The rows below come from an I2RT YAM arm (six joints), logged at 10 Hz.
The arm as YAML. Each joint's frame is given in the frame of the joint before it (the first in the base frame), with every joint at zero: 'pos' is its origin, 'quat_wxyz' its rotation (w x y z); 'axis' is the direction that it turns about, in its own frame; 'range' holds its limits. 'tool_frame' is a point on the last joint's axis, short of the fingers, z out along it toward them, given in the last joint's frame.
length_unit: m
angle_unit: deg
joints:
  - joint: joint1
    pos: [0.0, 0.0, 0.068]
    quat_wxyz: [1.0, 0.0, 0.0, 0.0]
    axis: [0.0, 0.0, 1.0]
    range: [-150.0, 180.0]
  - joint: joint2
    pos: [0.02, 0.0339, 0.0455]
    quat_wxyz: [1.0, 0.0, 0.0, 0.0]
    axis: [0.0, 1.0, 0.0]
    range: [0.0, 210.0]
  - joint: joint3
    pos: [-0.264, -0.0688, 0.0]
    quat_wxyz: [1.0, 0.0, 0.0, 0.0]
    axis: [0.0, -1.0, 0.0]
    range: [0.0, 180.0]
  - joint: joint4
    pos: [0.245, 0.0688, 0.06]
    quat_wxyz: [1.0, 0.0, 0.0, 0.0]
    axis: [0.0, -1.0, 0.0]
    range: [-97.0, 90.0]
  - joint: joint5
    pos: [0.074, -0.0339, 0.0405]
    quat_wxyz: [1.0, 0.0, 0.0, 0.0]
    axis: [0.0, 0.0, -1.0]
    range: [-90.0, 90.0]
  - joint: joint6
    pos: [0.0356, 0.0, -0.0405]
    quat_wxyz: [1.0, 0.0, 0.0, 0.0]
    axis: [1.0, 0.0, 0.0]
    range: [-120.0, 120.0]
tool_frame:
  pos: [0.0, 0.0, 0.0]
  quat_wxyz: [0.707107, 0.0, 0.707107, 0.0]
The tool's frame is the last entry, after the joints.
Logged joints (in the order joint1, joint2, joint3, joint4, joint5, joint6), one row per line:
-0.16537 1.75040 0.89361 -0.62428 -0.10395 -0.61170
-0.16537 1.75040 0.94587 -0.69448 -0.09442 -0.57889
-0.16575 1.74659 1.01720 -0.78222 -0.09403 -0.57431
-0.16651 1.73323 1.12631 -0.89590 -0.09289 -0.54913
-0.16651 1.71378 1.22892 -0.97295 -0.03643 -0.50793
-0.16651 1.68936 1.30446 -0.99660 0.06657 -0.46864
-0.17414 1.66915 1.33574 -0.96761 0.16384 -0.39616
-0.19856 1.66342 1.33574 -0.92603 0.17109 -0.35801
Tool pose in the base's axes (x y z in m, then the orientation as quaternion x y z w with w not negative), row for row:
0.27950 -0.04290 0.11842 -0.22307 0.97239 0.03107 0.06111
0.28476 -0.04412 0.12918 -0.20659 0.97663 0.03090 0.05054
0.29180 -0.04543 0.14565 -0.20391 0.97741 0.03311 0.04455
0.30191 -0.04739 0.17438 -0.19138 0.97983 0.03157 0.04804
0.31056 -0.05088 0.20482 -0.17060 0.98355 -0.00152 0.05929
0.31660 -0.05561 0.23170 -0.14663 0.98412 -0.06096 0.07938
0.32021 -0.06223 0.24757 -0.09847 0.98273 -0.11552 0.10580
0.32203 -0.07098 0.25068 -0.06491 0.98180 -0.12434 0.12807
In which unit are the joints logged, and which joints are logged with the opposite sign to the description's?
The joints are logged in radians. Opposite sign: none.
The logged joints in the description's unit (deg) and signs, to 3 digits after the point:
-9.475 100.291 51.200 -35.769 -5.956 -35.048
-9.475 100.291 54.194 -39.791 -5.410 -33.168
-9.497 100.072 58.281 -44.818 -5.388 -32.906
-9.540 99.307 64.533 -51.331 -5.322 -31.463
-9.540 98.192 70.412 -55.746 -2.087 -29.102
-9.540 96.793 74.740 -57.101 3.814 -26.851
-9.977 95.635 76.532 -55.440 9.387 -22.698
-11.377 95.307 76.532 -53.058 9.803 -20.512

